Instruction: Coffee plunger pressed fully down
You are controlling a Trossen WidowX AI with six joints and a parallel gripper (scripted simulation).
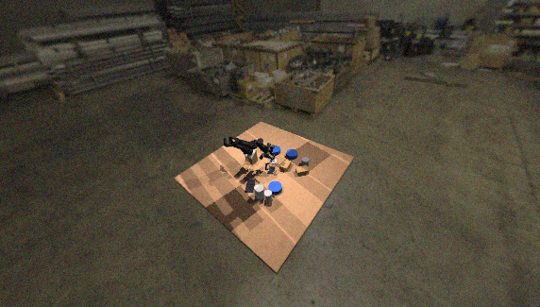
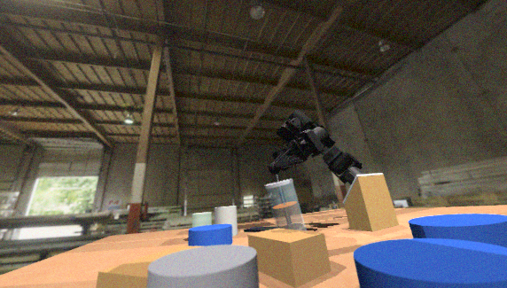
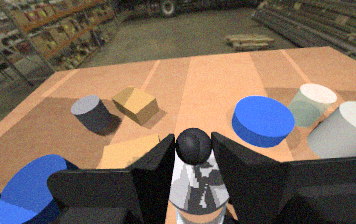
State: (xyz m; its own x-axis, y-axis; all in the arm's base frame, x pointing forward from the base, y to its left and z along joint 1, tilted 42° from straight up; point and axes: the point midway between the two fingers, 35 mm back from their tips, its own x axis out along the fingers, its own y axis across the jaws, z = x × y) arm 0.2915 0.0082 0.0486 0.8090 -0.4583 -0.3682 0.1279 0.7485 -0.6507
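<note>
Right now the coffee press is 30 mm behind my gripper tip, 10 mm to the right of it and 90 mm below it.
</note>
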